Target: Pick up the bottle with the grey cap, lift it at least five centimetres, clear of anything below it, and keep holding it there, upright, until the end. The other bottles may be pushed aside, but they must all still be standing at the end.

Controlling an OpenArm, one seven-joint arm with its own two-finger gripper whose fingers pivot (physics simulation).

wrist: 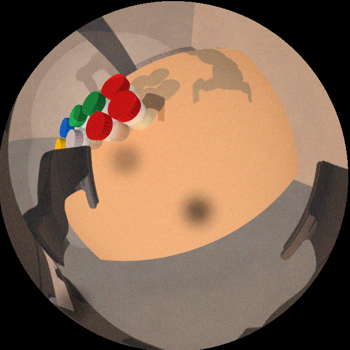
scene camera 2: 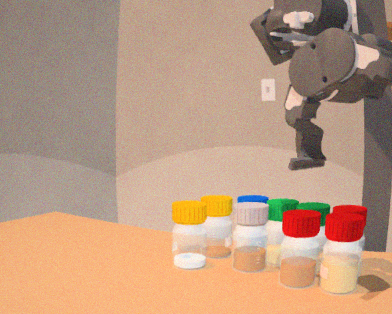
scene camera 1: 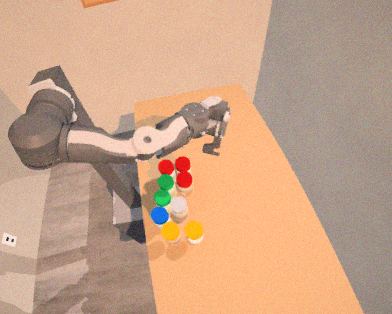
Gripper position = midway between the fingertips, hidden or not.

Observation:
In view: my gripper (scene camera 2: pixel 363 147), a grey-capped bottle (scene camera 2: pixel 250 237) and a green-capped bottle (scene camera 2: pixel 276 206).
My gripper also shows in the wrist view (wrist: pixel 171 196).

